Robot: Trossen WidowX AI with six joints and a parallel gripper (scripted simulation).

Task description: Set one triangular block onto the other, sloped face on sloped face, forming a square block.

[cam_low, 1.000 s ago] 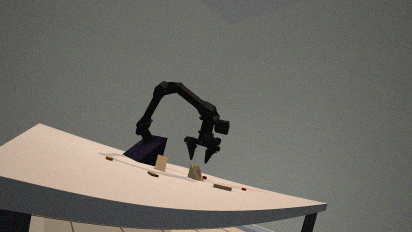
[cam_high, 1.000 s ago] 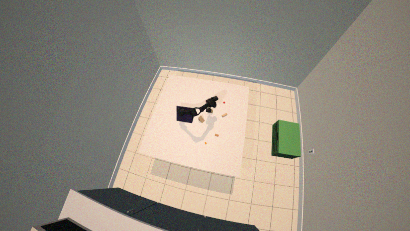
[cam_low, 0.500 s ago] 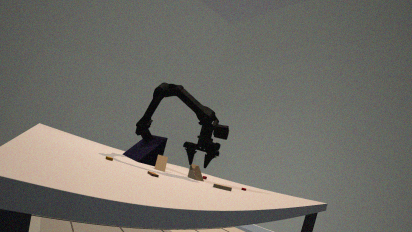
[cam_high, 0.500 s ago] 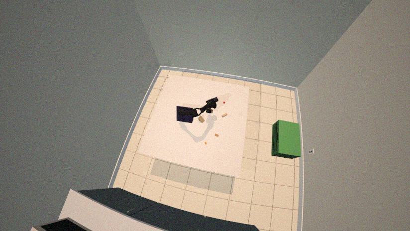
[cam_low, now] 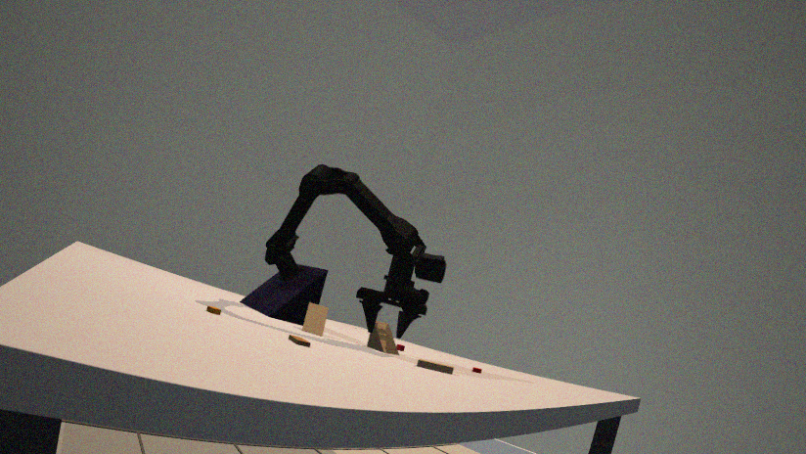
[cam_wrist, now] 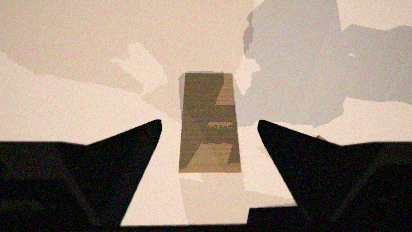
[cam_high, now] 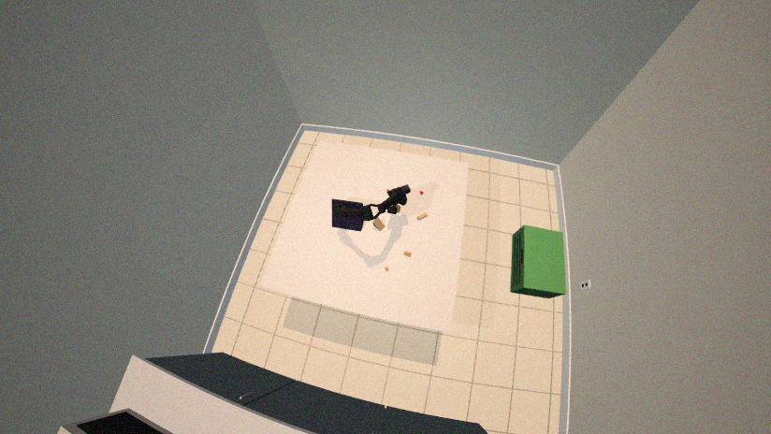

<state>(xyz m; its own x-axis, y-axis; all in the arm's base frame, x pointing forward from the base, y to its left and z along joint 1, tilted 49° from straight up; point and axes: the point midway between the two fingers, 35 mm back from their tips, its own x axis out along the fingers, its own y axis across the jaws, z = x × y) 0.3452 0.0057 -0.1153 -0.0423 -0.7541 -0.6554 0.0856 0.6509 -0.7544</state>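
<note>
My gripper tip is 2 cm above the triangular block and 1 cm past it. The rest, counted from my gripper tip: flat tan block: 20 cm ahead, 4 cm to the right, 3 cm below; small orange piece: 45 cm to the right, 3 cm below, 1 cm ahead.
</note>
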